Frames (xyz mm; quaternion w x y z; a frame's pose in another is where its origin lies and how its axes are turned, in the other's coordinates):
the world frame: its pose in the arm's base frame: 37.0 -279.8 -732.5 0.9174 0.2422 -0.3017 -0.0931
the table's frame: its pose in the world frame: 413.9 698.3 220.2 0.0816 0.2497 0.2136 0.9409
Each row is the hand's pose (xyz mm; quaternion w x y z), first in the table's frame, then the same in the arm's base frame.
Working: the table's frame: its pose in the arm's base frame: 253.8 107.8 -18.2 0.1664 -0.0151 -0.0798 0.9827

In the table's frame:
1: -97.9 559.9 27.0 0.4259 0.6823 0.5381 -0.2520
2: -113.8 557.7 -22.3 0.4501 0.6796 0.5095 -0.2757
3: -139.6 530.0 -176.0 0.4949 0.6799 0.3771 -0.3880
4: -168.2 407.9 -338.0 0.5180 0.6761 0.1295 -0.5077
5: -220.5 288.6 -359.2 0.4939 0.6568 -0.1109 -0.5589
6: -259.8 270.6 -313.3 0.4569 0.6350 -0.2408 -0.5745
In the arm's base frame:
1: 162.9 -450.3 -81.9 0.3718 -0.4016 0.7223 0.4229
2: 181.4 -446.0 -130.1 0.3968 -0.3724 0.7125 0.4429
3: 223.4 -405.4 -277.2 0.5041 -0.2340 0.6856 0.4703
4: 299.2 -276.4 -417.2 0.6057 0.0179 0.6369 0.4765
5: 388.5 -179.3 -418.7 0.6325 0.2554 0.5791 0.4464
6: 428.9 -182.4 -370.3 0.6310 0.3812 0.5388 0.4077

